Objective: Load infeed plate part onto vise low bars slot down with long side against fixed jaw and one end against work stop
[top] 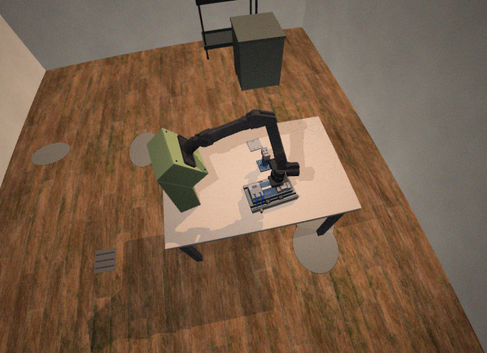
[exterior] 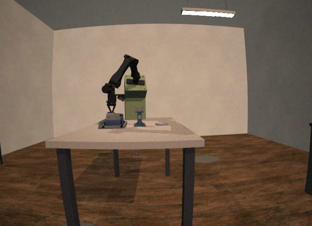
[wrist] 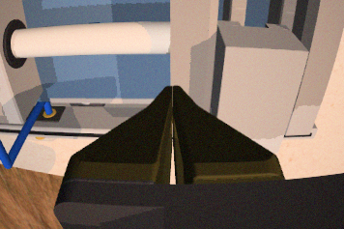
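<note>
My hand is 40 mm short of the part and 20 mm above it. Round my hand: moving jaw 10 mm ahead, 20 mm to the left, 30 mm below; vise 30 mm behind, 20 mm to the left, 70 mm below; dark work stop rod 30 mm ahead, 70 mm to the left, 20 mm below.
</note>
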